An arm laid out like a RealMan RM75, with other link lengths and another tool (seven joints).
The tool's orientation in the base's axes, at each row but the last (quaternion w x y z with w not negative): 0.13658 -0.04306 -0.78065 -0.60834; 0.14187 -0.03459 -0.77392 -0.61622; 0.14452 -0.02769 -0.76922 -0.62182; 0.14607 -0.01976 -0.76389 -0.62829
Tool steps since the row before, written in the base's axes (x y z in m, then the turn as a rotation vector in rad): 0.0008 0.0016 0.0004 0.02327 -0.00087 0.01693; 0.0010 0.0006 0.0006 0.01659 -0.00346 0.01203; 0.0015 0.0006 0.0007 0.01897 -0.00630 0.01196; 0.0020 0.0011 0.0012 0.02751 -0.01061 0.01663
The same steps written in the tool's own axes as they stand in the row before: -0.0008 0.0010 0.0013 -0.01773 0.02109 -0.00835; -0.0009 0.0009 0.0003 -0.01231 0.01432 -0.00868; -0.0013 0.0011 0.0002 -0.01421 0.01414 -0.01185; -0.0018 0.0018 0.0005 -0.02056 0.01952 -0.01849
